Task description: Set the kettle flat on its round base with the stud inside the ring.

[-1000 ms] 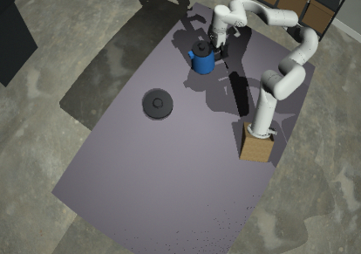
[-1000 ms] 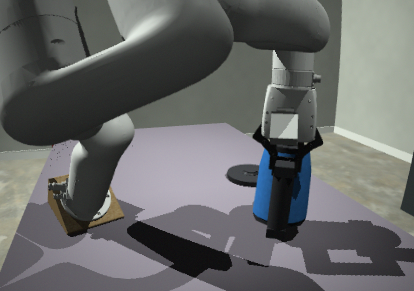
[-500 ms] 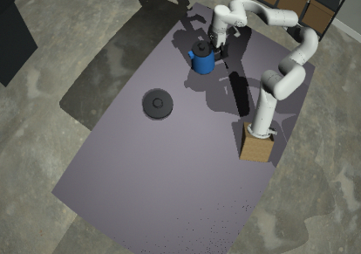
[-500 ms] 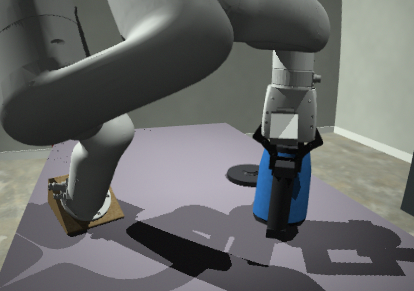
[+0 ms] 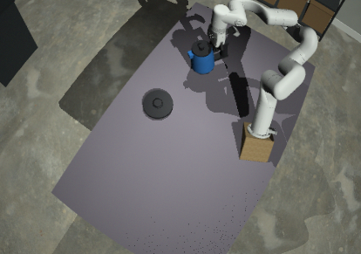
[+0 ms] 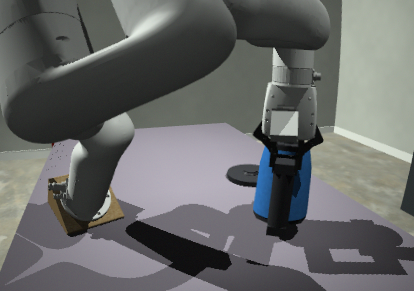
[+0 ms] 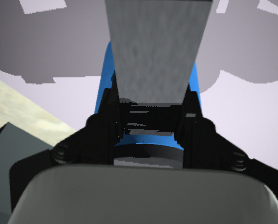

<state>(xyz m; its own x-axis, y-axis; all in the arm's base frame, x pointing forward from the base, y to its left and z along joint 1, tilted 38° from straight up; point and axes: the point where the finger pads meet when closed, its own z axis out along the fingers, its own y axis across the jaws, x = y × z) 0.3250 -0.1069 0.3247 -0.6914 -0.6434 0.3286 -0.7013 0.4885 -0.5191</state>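
Right now my hand is 2 cm short of the blue kettle, 2 cm to the right of it and 5 cm above it. From my hand the other things lie so: round black base (16 cm ahead, 32 cm to the left, 18 cm below).
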